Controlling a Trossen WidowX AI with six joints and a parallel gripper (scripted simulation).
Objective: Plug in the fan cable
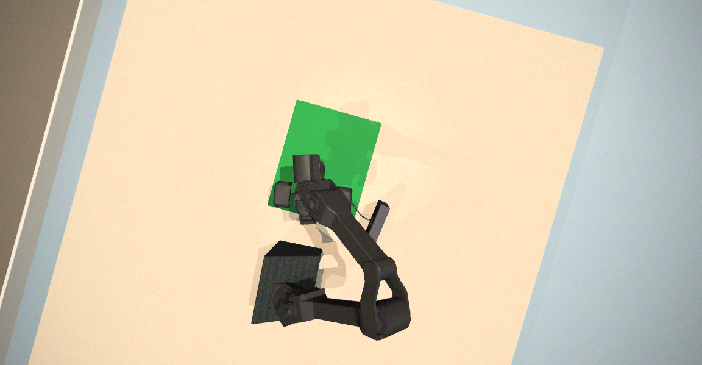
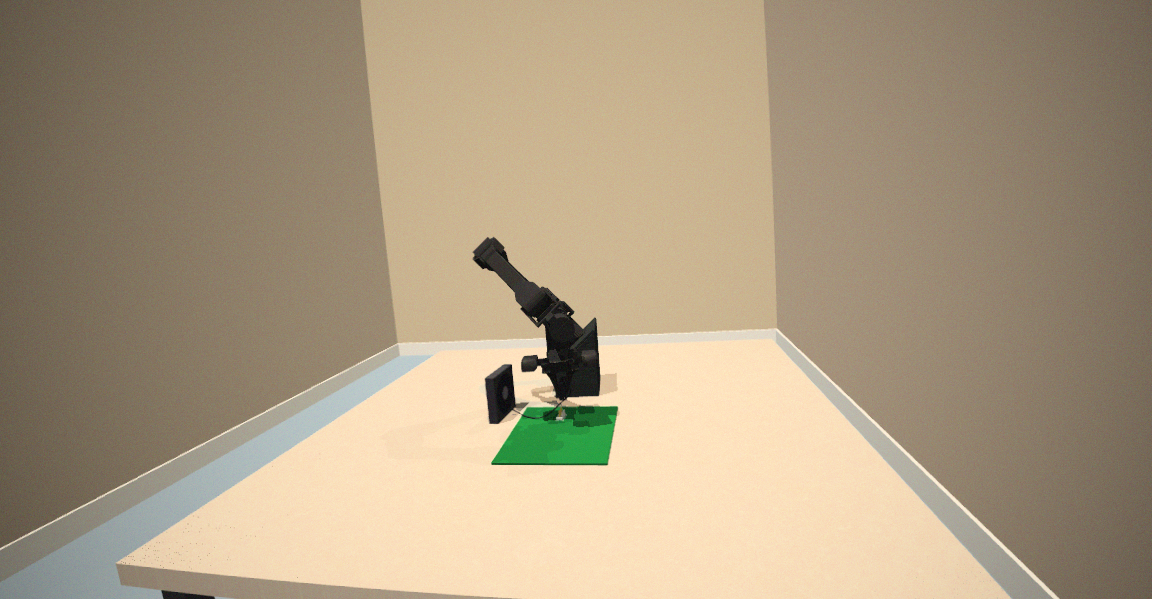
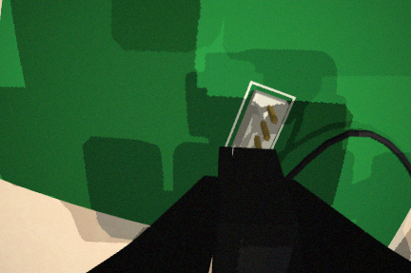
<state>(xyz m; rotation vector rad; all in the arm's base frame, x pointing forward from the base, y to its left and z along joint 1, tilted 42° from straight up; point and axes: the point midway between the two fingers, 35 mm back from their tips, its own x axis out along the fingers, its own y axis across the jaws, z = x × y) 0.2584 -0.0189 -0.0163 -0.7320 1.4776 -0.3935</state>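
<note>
The white four-pin fan header is 1 cm to the right of my gripper tip and 6 cm below it. Also, from my gripper tip: black fan plug (1 cm behind, 1 cm above); black fan (3 cm behind, 16 cm to the right, 1 cm below); green board (8 cm ahead, 1 cm to the left, 8 cm below).
</note>
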